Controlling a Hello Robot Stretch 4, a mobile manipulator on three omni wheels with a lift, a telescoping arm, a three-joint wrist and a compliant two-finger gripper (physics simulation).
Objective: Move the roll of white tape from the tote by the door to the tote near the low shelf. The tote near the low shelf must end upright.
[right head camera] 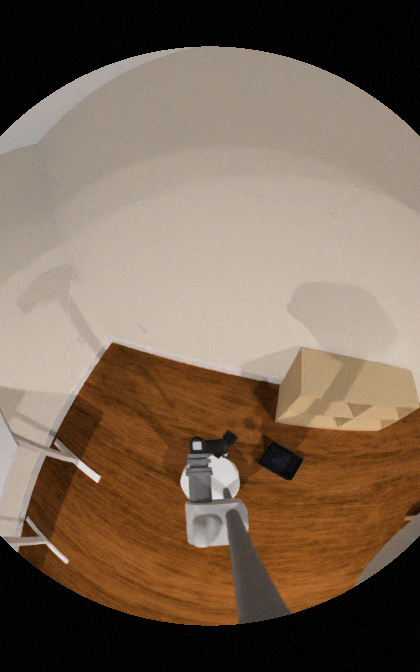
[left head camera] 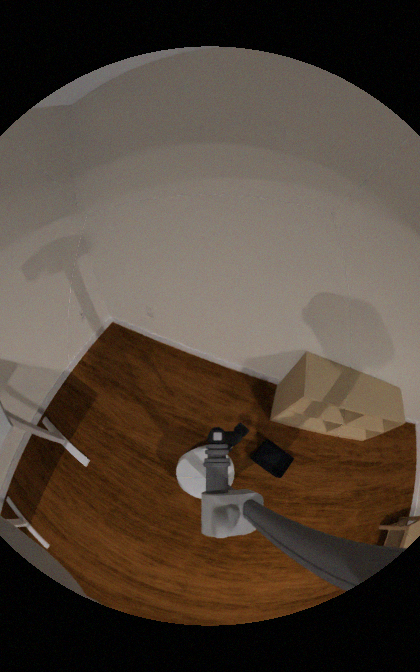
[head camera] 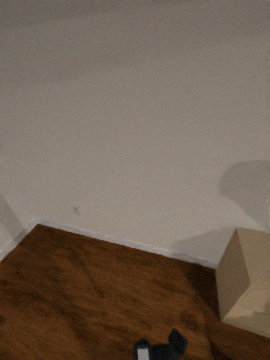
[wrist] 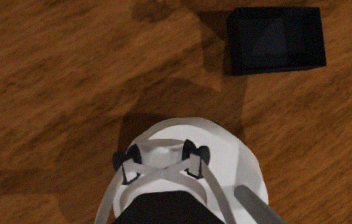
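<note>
My gripper is shut on the roll of white tape, which sits between the two dark fingertips in the wrist view, above the robot's white base. In the head views the fingers are mostly hidden under the dark wrist. The black tote near the low shelf stands upright on the floor, open side up. It is ahead and to the right of the gripper, apart from it. The low shelf is light wood and stands beyond the tote. The tote by the door does not show.
The robot's round white base is close below the gripper. White desk legs stand at the left. Part of a wooden piece of furniture shows at the far right. A wall runs behind the low shelf.
</note>
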